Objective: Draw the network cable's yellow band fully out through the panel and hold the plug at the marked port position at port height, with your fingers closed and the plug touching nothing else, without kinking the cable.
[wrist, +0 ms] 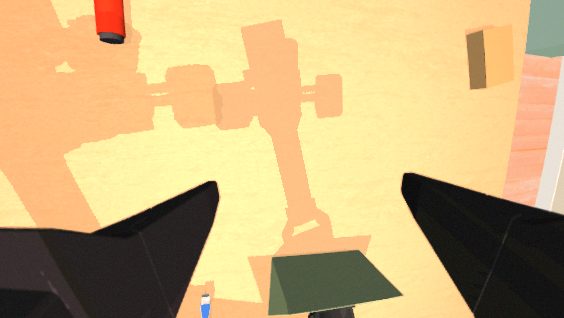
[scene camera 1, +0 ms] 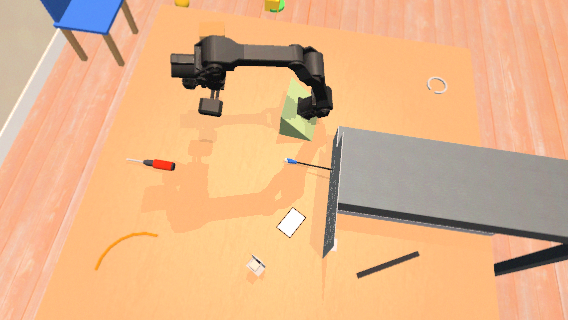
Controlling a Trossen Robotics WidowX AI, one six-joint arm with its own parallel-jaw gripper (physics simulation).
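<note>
The plug, blue with a whitish tip, sits at the free end of the black cable, left of the upright grey panel. The cable looks nearly straight and enters the panel; no yellow band shows. My gripper is open and empty, high above the table; in the scene view one finger shows, well to the upper left of the plug. A white black-edged rectangle and a small white box-like part are below the plug in the scene view; I cannot tell which marks the port.
A green wedge stands by the arm's base. A long grey slab extends behind the panel. A red screwdriver, orange strip, black bar, ring and orange block lie around.
</note>
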